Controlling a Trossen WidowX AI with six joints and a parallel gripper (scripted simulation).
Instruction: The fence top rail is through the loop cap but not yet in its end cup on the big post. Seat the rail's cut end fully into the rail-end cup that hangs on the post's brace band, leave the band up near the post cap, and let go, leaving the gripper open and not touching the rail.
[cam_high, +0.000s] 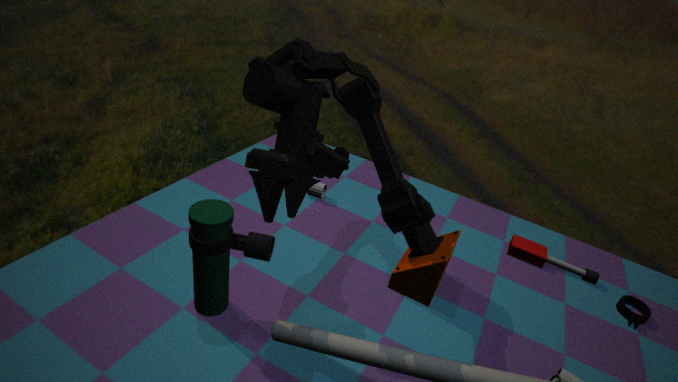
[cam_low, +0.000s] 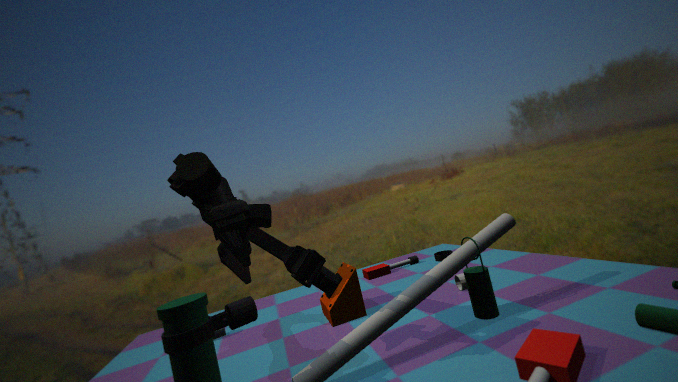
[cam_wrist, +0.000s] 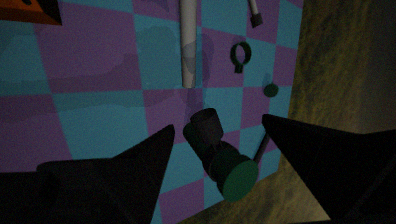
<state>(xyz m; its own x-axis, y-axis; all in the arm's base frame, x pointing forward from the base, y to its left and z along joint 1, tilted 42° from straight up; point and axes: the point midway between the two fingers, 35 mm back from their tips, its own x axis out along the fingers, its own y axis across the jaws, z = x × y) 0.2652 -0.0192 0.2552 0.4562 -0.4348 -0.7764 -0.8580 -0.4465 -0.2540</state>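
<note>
The rail-end cup is 5 cm below my gripper tip, 3 cm to the right of it and 2 cm ahead of it. The rest, counted from my gripper tip: small green post 44 cm to the left, 10 cm below, 2 cm behind.
</note>
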